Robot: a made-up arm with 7 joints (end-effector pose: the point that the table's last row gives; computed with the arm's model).
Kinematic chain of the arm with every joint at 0, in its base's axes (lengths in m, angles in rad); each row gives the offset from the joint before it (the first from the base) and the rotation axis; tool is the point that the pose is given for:
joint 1: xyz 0 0.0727 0 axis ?
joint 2: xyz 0 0.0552 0 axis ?
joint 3: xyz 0 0 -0.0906 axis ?
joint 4: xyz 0 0 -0.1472 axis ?
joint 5: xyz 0 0 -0.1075 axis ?
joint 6: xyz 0 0 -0.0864 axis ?
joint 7: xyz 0 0 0 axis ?
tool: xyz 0 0 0
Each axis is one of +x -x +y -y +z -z.
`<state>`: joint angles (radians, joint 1 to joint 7).
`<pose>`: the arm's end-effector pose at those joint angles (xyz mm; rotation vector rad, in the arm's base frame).
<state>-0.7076 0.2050 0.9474 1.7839 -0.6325 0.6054 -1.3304</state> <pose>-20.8 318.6 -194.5 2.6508 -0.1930 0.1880</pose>
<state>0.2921 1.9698 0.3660 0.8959 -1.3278 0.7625 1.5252</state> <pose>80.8 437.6 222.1 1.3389 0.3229 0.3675</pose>
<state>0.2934 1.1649 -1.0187 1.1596 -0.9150 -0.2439 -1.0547</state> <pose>165.4 357.8 -225.3 1.1593 -1.6744 -1.8460</pose>
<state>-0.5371 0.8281 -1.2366 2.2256 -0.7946 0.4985 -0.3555</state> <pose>-52.8 117.8 -187.3 0.0087 -1.2510 -1.4211</pose>
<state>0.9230 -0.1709 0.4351 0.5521 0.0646 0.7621 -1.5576</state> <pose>378.1 101.6 -170.4 1.0462 -0.2626 0.7143</pose>
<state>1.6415 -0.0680 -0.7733 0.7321 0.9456 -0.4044 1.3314</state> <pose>367.5 11.6 119.0 -1.2532 -1.9895 -1.9662</pose>
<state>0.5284 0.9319 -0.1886 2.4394 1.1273 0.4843 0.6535</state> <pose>142.7 186.0 -0.5 -0.9724 -1.4901 -1.4403</pose>
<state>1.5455 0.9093 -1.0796 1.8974 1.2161 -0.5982 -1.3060</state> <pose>237.8 167.0 80.6 -0.4602 -2.3595 0.8460</pose>
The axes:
joint 1: -y
joint 2: +x
joint 3: +z
joint 4: -y
joint 5: +z
joint 6: +y
joint 7: -x

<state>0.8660 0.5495 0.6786 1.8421 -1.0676 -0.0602 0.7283</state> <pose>168.3 325.0 47.8 1.6972 -1.4405 -0.3828</pose>
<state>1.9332 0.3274 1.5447 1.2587 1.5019 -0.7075 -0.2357</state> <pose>206.1 398.2 83.3 1.0650 0.3230 -1.3846</pose>
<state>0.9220 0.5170 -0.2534 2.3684 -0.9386 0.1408 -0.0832</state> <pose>161.2 147.3 42.3 -1.5811 2.4023 0.4148</pose>
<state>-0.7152 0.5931 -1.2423 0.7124 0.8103 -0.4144 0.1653</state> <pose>-222.2 243.4 -318.2 -0.4582 0.0968 -0.3943</pose>
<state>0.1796 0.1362 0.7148 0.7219 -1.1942 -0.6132 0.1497</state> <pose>161.0 263.2 -345.2 0.5084 -1.0695 -0.7451</pose>
